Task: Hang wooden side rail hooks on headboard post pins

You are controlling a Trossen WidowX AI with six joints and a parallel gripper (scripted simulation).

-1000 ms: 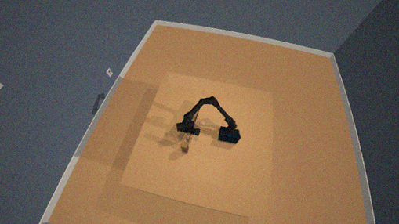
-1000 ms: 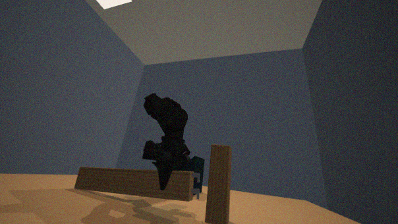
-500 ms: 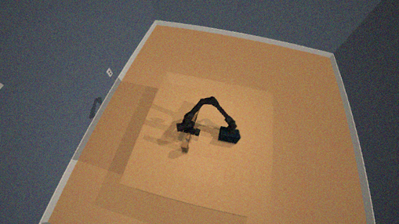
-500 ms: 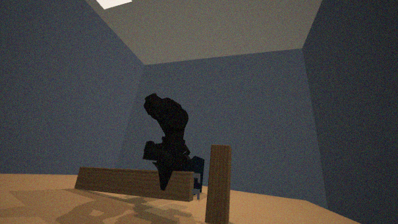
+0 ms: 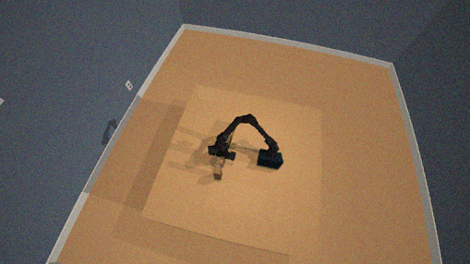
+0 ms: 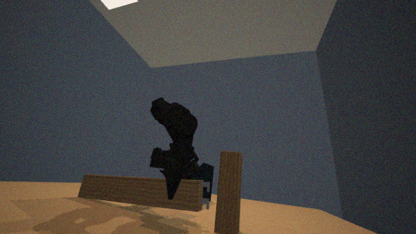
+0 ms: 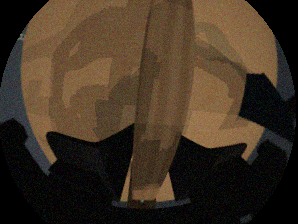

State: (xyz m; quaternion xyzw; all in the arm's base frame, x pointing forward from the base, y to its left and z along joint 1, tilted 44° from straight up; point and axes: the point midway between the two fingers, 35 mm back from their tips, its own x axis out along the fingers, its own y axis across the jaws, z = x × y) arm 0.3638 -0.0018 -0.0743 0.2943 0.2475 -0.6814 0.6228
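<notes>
Now: the headboard post 15 cm to the left of my gripper tip, 4 cm above it and 1 cm ahead of it.
</notes>
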